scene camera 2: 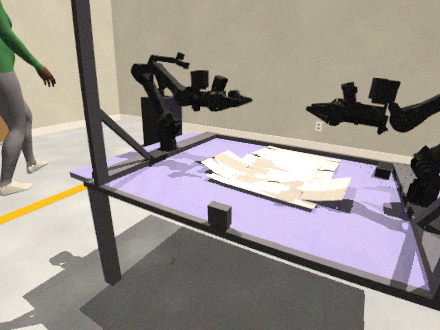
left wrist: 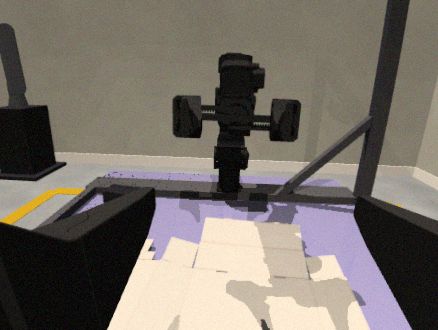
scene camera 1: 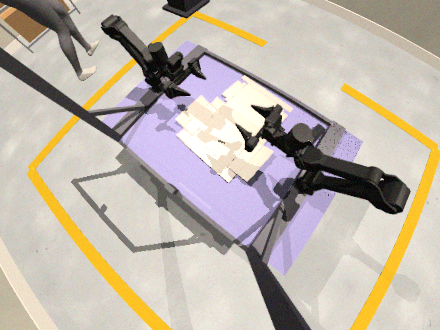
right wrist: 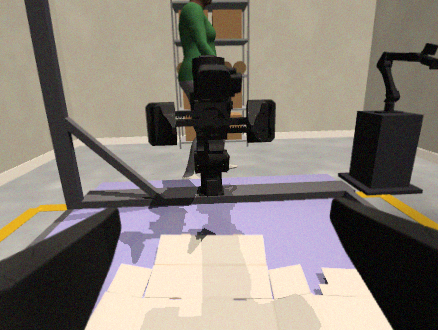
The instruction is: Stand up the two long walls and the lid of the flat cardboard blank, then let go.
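Seen in the pictures: left gripper, fingertip midpoint: (scene camera 2: 247, 101) (left wrist: 256, 201) (scene camera 1: 198, 86) (right wrist: 213, 129); right gripper, fingertip midpoint: (scene camera 2: 308, 106) (left wrist: 238, 125) (scene camera 1: 243, 114) (right wrist: 227, 213); left arm's base, origin of the base link: (scene camera 2: 167, 149) (scene camera 1: 158, 87) (right wrist: 211, 191); right arm's base, origin of the base link: (scene camera 2: 420, 201) (left wrist: 228, 187) (scene camera 1: 303, 185).
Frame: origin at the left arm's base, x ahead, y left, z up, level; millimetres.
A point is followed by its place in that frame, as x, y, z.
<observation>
The cream cardboard blank (scene camera 1: 252, 100) {476, 237, -13} (scene camera 2: 295, 165) {523, 117, -5} (left wrist: 250, 257) {631, -38, -11} (right wrist: 172, 280) {322, -70, -12} lies spread on the purple table top (scene camera 1: 175, 170) {403, -296, -19} (scene camera 2: 160, 200) {259, -345, -19}. Its long walls and lid are not upright; in scene camera 2 some near flaps tilt slightly up. Arm shadows cross it, and which panel is the lid cannot be told. My left gripper (scene camera 1: 197, 85) {355, 0, 231} (scene camera 2: 251, 100) {355, 0, 231} (left wrist: 256, 201) {355, 0, 231} (right wrist: 213, 129) {355, 0, 231} is open and empty, high above the table to the left of the blank. My right gripper (scene camera 1: 244, 116) {560, 0, 231} (scene camera 2: 307, 108) {560, 0, 231} (right wrist: 227, 213) {560, 0, 231} (left wrist: 238, 125) {560, 0, 231} is open and empty, high above the table toward the right. The two grippers face each other, apart.
Dark rails edge the table, with upright posts (scene camera 2: 87, 90) {40, -374, 267} (left wrist: 387, 90) {875, -364, 280} (right wrist: 50, 100) {40, -364, 258} and slanted braces. A small black block (scene camera 2: 219, 215) {464, -381, 19} sits at the near rail. A person (scene camera 1: 65, 40) (scene camera 2: 12, 100) (right wrist: 197, 30) and a black pedestal (left wrist: 25, 140) (right wrist: 382, 150) stand beyond the table.
</observation>
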